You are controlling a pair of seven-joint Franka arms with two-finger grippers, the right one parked.
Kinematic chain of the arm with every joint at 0, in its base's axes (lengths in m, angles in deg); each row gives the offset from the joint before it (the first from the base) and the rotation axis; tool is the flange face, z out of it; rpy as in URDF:
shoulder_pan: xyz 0 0 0.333 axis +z
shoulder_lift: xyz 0 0 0 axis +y
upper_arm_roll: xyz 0 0 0.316 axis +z
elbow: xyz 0.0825 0 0 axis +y
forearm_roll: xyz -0.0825 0 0.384 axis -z
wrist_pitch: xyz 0 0 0 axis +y
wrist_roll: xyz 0.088 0 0 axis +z
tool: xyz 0 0 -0.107 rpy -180 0 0
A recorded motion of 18 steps. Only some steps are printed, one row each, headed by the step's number.
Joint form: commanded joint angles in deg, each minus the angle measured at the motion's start. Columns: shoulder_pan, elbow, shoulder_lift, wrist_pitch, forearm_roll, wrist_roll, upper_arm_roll.
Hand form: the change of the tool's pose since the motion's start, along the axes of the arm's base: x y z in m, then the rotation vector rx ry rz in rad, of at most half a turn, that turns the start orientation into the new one. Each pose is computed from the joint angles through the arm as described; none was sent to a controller.
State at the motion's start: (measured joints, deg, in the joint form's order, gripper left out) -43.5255 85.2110 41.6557 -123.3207 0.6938 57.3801 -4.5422
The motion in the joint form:
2: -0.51 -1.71 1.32 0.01 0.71 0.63 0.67
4: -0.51 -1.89 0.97 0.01 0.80 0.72 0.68
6: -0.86 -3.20 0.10 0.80 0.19 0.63 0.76
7: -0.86 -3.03 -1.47 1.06 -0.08 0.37 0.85
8: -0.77 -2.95 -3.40 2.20 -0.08 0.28 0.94
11: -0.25 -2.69 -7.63 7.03 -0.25 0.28 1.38
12: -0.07 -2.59 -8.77 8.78 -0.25 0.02 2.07
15: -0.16 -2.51 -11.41 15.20 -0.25 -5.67 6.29
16: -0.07 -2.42 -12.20 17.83 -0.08 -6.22 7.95
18: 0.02 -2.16 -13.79 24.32 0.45 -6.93 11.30
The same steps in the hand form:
2: 0.0045 -0.0039 -0.0036 -0.0056 -0.0015 0.0195
4: 0.0056 -0.0049 0.0021 -0.0128 -0.0071 0.0223
6: 0.0074 -0.0109 0.0220 -0.0241 -0.0311 0.0096
7: 0.0086 -0.0105 0.0400 -0.0349 -0.0493 0.0033
8: 0.0094 -0.0084 0.0619 -0.0423 -0.0596 0.0035
11: 0.0110 0.0057 0.1051 -0.0239 -0.0569 0.0131
12: 0.0148 0.0149 0.1156 -0.0096 -0.0537 0.0203
15: 0.0334 0.0547 0.1379 0.0597 -0.0295 -0.0207
16: 0.0404 0.0720 0.1435 0.0893 -0.0103 -0.0028
18: 0.0496 0.1084 0.1537 0.1562 0.0511 0.0416

